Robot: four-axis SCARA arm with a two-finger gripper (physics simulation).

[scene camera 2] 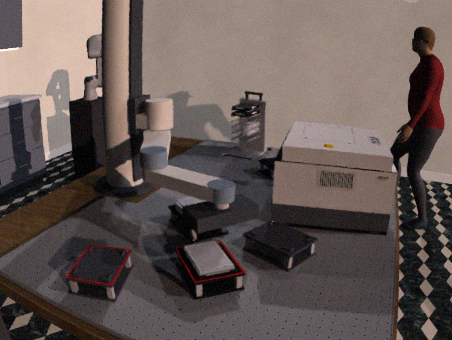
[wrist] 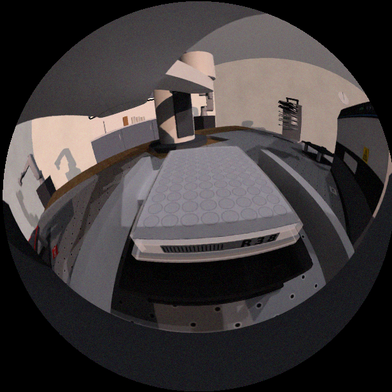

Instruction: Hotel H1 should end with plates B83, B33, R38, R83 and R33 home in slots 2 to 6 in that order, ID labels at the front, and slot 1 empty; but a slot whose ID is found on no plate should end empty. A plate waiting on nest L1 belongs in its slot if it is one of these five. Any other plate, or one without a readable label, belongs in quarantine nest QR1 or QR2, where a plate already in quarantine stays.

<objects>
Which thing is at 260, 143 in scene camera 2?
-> A hotel H1.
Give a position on a plate R38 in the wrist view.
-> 211, 203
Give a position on a nest L1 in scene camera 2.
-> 274, 237
</objects>
